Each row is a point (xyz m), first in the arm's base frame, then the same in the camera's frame.
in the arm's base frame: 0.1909 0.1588 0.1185
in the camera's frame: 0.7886 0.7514 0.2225
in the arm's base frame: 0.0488 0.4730 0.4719
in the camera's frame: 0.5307 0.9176 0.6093
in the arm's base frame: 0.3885 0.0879 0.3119
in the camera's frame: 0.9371 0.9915 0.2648
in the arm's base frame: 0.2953 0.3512 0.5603
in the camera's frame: 0.7166 1.1258 0.5351
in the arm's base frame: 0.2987 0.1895 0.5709
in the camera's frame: 0.8741 1.0877 0.5336
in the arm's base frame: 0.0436 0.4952 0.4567
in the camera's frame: 0.5052 0.9117 0.6010
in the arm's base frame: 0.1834 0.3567 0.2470
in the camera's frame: 0.6240 0.8710 0.3422
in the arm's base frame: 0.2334 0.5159 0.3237
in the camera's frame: 0.4978 0.9975 0.3848
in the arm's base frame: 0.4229 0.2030 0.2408
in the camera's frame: 0.8196 1.0139 0.1928
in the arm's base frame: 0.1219 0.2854 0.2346
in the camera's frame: 0.6768 0.7950 0.3635
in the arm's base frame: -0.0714 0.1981 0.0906
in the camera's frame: 0.6906 0.5393 0.3511
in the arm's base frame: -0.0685 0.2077 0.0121
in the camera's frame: 0.6660 0.5024 0.2855
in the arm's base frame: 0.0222 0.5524 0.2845
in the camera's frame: 0.4109 0.8191 0.4749
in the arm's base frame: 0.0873 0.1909 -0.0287
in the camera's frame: 0.7062 0.5996 0.1624
